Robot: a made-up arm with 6 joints. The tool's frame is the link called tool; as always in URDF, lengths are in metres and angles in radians. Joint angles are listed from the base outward.
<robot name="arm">
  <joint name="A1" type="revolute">
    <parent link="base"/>
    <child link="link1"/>
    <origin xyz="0 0 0.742"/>
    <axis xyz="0 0 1"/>
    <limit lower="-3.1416" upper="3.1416"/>
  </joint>
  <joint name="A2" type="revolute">
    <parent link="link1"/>
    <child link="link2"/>
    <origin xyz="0.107 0 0"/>
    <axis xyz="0 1 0"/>
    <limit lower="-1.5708" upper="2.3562"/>
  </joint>
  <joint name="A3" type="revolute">
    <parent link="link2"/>
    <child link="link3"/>
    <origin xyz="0 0 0.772"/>
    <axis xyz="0 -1 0"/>
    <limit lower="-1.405" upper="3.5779"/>
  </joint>
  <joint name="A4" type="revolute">
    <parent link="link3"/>
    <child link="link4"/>
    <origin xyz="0 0 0.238"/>
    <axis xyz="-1 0 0"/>
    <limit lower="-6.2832" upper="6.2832"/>
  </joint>
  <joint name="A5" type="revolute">
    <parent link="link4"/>
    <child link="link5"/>
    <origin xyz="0.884 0 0"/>
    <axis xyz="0 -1 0"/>
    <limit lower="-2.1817" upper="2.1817"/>
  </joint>
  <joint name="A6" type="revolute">
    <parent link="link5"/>
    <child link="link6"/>
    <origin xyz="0.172 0 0"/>
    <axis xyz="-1 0 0"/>
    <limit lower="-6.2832" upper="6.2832"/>
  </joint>
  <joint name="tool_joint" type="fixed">
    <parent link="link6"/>
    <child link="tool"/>
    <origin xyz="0 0 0"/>
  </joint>
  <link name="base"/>
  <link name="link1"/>
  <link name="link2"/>
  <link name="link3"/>
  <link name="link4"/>
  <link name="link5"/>
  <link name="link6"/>
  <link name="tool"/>
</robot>
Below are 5 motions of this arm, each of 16 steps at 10 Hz.
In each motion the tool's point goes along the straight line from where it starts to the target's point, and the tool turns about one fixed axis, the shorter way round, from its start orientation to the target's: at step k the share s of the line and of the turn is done. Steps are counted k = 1, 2, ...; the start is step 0. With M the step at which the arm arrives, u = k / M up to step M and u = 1 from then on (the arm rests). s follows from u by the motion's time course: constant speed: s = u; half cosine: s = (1 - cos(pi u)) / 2; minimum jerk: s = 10 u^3 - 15 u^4 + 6 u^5.
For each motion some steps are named. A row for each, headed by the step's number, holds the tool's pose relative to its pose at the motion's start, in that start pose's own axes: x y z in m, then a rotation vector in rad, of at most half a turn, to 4 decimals.
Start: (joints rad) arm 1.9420 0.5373 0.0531 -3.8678 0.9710 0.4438
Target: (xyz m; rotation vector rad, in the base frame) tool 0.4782 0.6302 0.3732 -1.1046 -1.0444 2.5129
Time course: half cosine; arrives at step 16
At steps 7, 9, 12, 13, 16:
7: -0.0312 0.3590 0.4596 0.5630 0.1626 -0.1604
9: -0.0463 0.5331 0.6823 0.8359 0.2414 -0.2382
12: -0.0662 0.7615 0.9747 1.1940 0.3448 -0.3403
13: -0.0710 0.8169 1.0457 1.2810 0.3699 -0.3650
16: -0.0775 0.8921 1.1419 1.3989 0.4039 -0.3986

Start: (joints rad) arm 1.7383 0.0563 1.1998 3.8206 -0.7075 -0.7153
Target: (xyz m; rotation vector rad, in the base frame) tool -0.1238 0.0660 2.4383 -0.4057 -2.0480 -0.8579
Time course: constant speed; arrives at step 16
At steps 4, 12, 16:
4: -0.0188 -0.0279 -0.0481 0.1398 -0.0686 -0.0252
12: -0.0565 -0.0837 -0.1443 0.4194 -0.2057 -0.0757
16: -0.0753 -0.1116 -0.1924 0.5592 -0.2742 -0.1009

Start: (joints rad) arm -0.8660 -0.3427 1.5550 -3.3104 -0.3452 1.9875
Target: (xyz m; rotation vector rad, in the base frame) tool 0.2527 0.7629 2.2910 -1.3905 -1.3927 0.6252
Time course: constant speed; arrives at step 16
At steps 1, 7, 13, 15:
1: -0.0196 -0.0031 -0.0447 -0.0377 0.0377 0.0503
7: -0.1374 -0.0214 -0.3132 -0.2638 0.2636 0.3521
13: -0.2552 -0.0397 -0.5816 -0.4899 0.4895 0.6539
15: -0.2945 -0.0458 -0.6711 -0.5652 0.5648 0.7545

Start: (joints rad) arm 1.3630 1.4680 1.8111 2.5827 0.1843 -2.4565
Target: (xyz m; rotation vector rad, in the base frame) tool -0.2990 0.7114 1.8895 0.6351 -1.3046 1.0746
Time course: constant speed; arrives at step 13
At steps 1, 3, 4, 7, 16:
1: -0.0769 0.0324 0.0603 -0.0187 -0.0858 -0.0146
3: -0.2307 0.0972 0.1810 -0.0562 -0.2574 -0.0438
4: -0.3076 0.1296 0.2414 -0.0750 -0.3433 -0.0584
7: -0.5383 0.2269 0.4224 -0.1312 -0.6007 -0.1022
16: -0.9996 0.4213 0.7845 -0.2437 -1.1156 -0.1898

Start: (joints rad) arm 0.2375 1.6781 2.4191 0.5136 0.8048 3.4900
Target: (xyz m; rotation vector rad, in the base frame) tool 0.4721 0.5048 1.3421 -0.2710 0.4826 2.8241
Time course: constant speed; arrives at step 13
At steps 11, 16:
11: -0.1609 0.1716 -0.7241 0.0713 1.4309 0.1598
16: -0.1902 0.2028 -0.8558 0.0843 1.6910 0.1889

